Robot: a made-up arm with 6 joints. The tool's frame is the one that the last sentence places.
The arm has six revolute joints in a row. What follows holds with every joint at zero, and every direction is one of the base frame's. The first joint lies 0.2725 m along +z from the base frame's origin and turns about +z. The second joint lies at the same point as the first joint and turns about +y. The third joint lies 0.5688 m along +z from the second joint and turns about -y. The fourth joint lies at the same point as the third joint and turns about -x. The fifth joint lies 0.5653 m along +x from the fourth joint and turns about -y. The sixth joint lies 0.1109 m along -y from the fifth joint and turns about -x. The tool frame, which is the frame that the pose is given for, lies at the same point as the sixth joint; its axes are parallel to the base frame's.
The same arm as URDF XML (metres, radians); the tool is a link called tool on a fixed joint. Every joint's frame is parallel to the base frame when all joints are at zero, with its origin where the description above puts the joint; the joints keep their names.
<robot name="arm">
  <joint name="joint 1" type="continuous">
    <parent link="base_link"/>
    <child link="link1"/>
    <origin xyz="0 0 0.2725"/>
    <axis xyz="0 0 1"/>
  </joint>
  <joint name="joint 2" type="continuous">
    <parent link="link1"/>
    <child link="link2"/>
    <origin xyz="0 0 0"/>
    <axis xyz="0 1 0"/>
  </joint>
  <joint name="joint 3" type="continuous">
    <parent link="link2"/>
    <child link="link3"/>
    <origin xyz="0 0 0.5688"/>
    <axis xyz="0 -1 0"/>
  </joint>
  <joint name="joint 4" type="continuous">
    <parent link="link3"/>
    <child link="link4"/>
    <origin xyz="0 0 0"/>
    <axis xyz="-1 0 0"/>
  </joint>
  <joint name="joint 5" type="continuous">
    <parent link="link4"/>
    <child link="link5"/>
    <origin xyz="0.5653 0 0"/>
    <axis xyz="0 -1 0"/>
  </joint>
  <joint name="joint 6" type="continuous">
    <parent link="link5"/>
    <child link="link6"/>
    <origin xyz="0 -0.1109 0"/>
    <axis xyz="-1 0 0"/>
  </joint>
  <joint name="tool_joint" type="fixed">
    <parent link="link6"/>
    <child link="tool"/>
    <origin xyz="0 0 0"/>
  </joint>
  <link name="base_link"/>
  <link name="link1"/>
  <link name="link2"/>
  <link name="link3"/>
  <link name="link4"/>
  <link name="link5"/>
  <link name="link6"/>
  <link name="tool"/>
</robot>

